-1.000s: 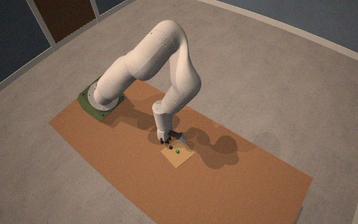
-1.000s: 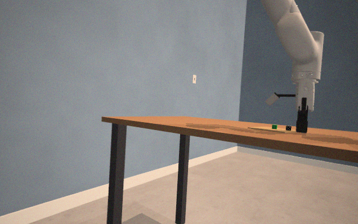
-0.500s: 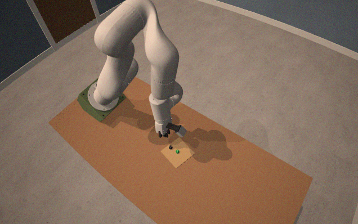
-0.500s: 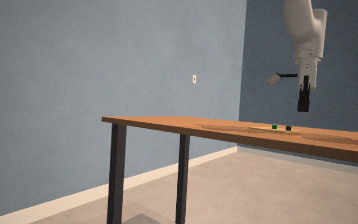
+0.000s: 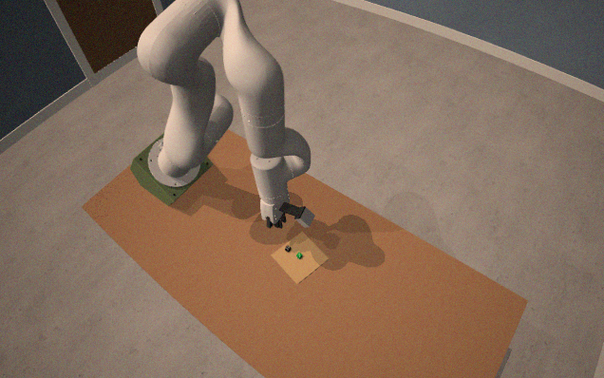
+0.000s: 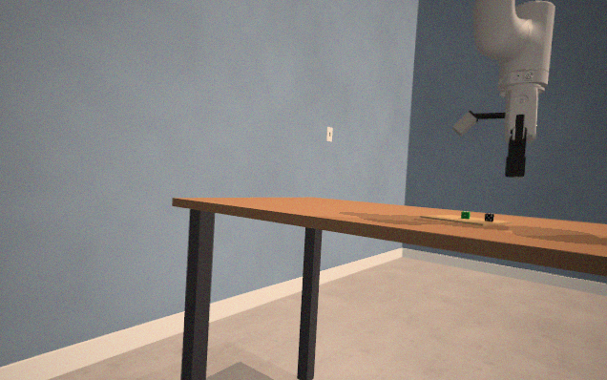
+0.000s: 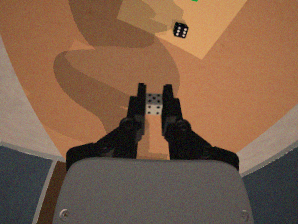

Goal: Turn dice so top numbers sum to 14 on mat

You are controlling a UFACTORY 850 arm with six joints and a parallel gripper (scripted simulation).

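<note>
Now: hand 11 cm above the black die, 4 cm short of it and 3 cm to the left of it. Also, from my hand: white die 1 cm below, 1 cm behind; green die 11 cm below, 9 cm ahead, 3 cm to the right; mat 12 cm below, 9 cm ahead, 3 cm to the right.
</note>
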